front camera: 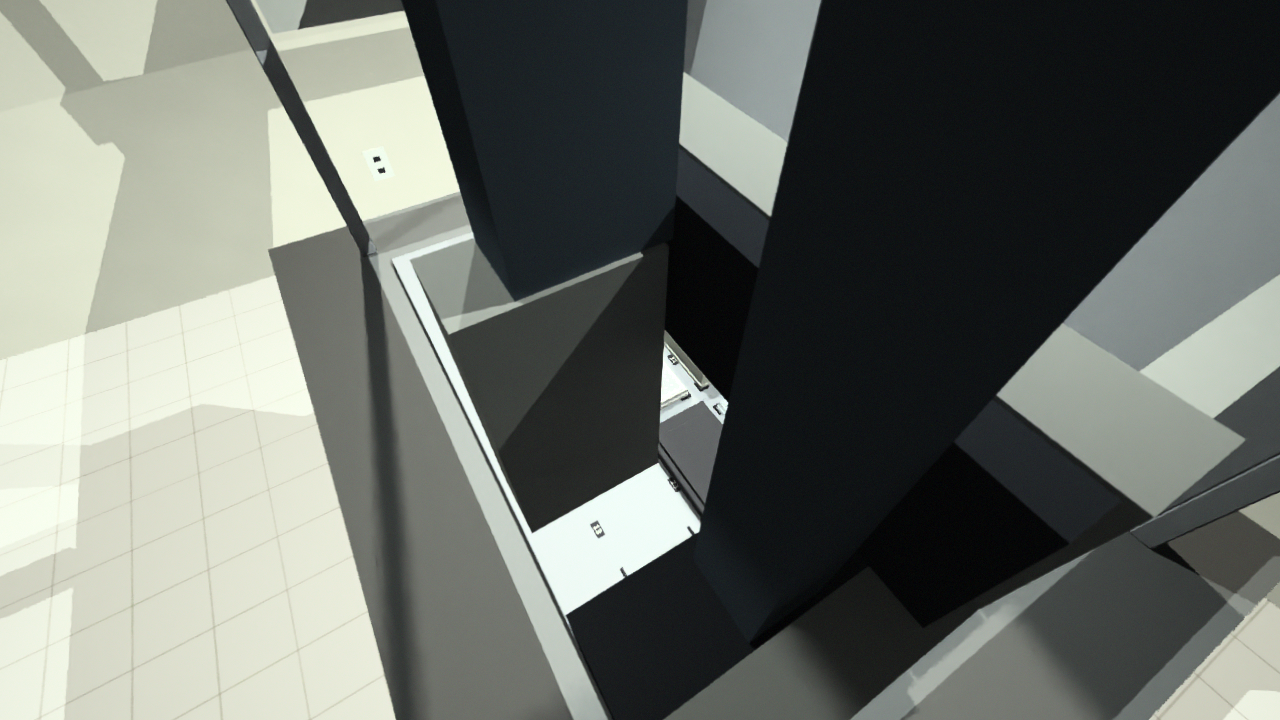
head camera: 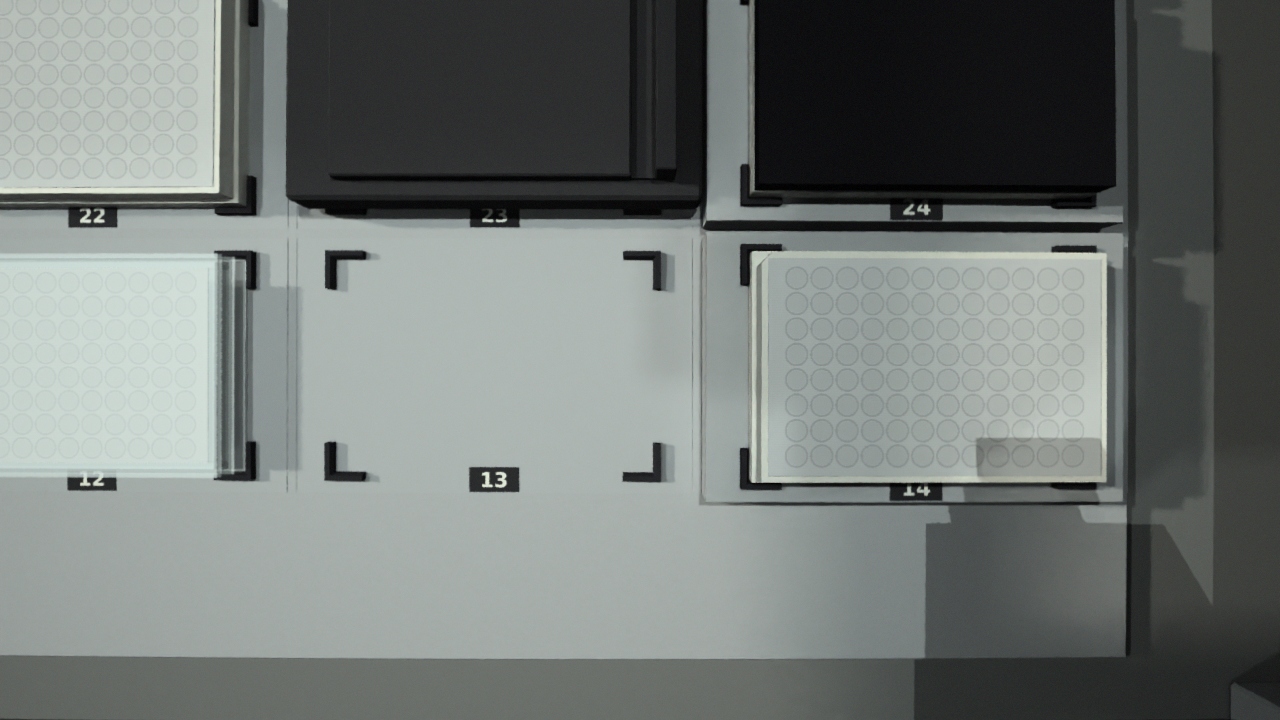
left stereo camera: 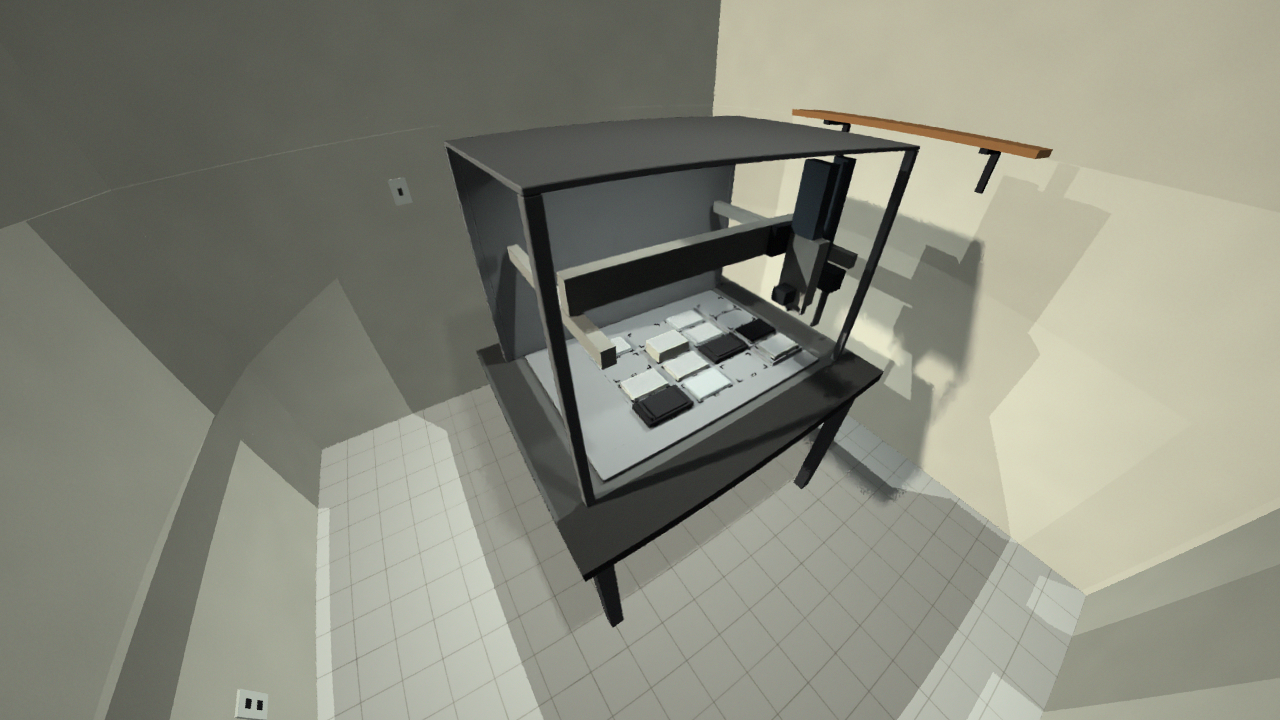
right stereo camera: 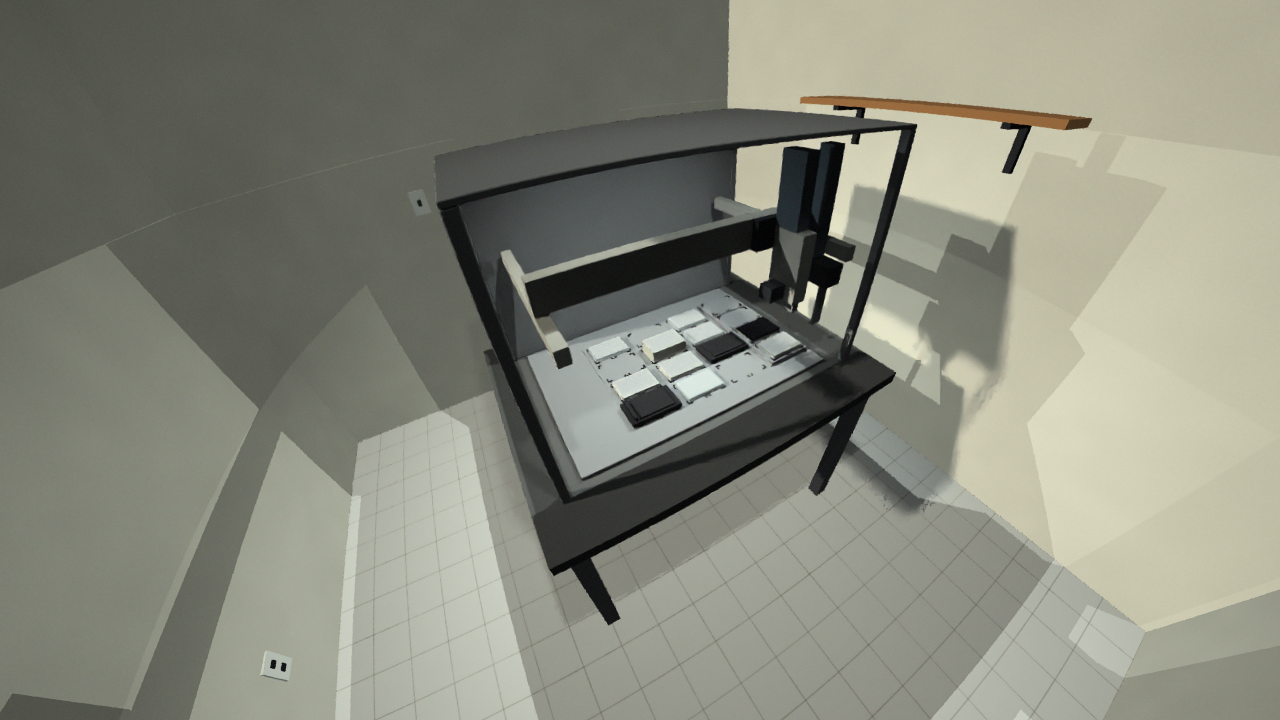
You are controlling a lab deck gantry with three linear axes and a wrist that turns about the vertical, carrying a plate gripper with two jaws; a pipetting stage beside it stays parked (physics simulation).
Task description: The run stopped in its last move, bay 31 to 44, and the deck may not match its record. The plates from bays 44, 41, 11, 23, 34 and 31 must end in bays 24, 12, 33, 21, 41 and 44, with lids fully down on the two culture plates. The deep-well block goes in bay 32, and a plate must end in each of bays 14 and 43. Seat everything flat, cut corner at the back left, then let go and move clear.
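Frame: origin at the robot's base, x ahead, y left, z up, level; metres.
Seen in the pictures: gripper, fingertip midpoint: [left stereo camera: 801, 317] [right stereo camera: 801, 314]; robot's base at its link origin: [left stereo camera: 654, 425] [right stereo camera: 639, 426].
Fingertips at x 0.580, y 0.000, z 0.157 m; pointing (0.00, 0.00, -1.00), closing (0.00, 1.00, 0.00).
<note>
Pixels of each thing's middle, then the offset from my fingertips to it.
- black plate at the middle of its body: [head camera: 932, 70] [right stereo camera: 758, 328] [left stereo camera: 755, 329] dx -0.024, dy +0.150, dz -0.130 m
- dark stepped block at the middle of its body: [head camera: 495, 80] [front camera: 709, 462] [right stereo camera: 721, 345] [left stereo camera: 723, 346] dx -0.184, dy +0.151, dz -0.142 m
- clear-lidded plate at the middle of its body: [head camera: 61, 365] [right stereo camera: 699, 383] [left stereo camera: 707, 382] dx -0.352, dy +0.043, dz -0.144 m
- tall deep-well block at the middle of its body: [front camera: 700, 337] [right stereo camera: 663, 345] [left stereo camera: 667, 345] dx -0.352, dy +0.257, dz -0.136 m
- dark block at the middle of its body: [right stereo camera: 650, 404] [left stereo camera: 663, 403] dx -0.520, dy +0.044, dz -0.142 m
My gripper [left stereo camera: 817, 318] [right stereo camera: 815, 318] hangs above the deck's right side, with no plate showing under it. Its jaws overlap, so their spacing cannot be told. In the head view a white plate [head camera: 935, 376] sits in bay 14, cut corner at the back left. A black plate [head camera: 935, 94] covers bay 24, a dark stepped block [head camera: 483, 89] bay 23, a white plate [head camera: 98, 98] bay 22 and a clear-lidded plate [head camera: 107, 358] bay 12. The tall deep-well block [left stereo camera: 666, 345] [right stereo camera: 664, 345] stands in bay 32. Another dark block [left stereo camera: 662, 405] [right stereo camera: 650, 405] sits in bay 11. Bays 34 and 44 are unclear.
The pale pipetting stage [left stereo camera: 802, 268] [right stereo camera: 791, 264] hangs beside the gripper. The gantry beam [left stereo camera: 662, 268] [right stereo camera: 644, 270] crosses above the back of the deck. In the front view a large dark column [front camera: 572, 134] hides much of the deck. Bay 13 shows its corner guides.
</note>
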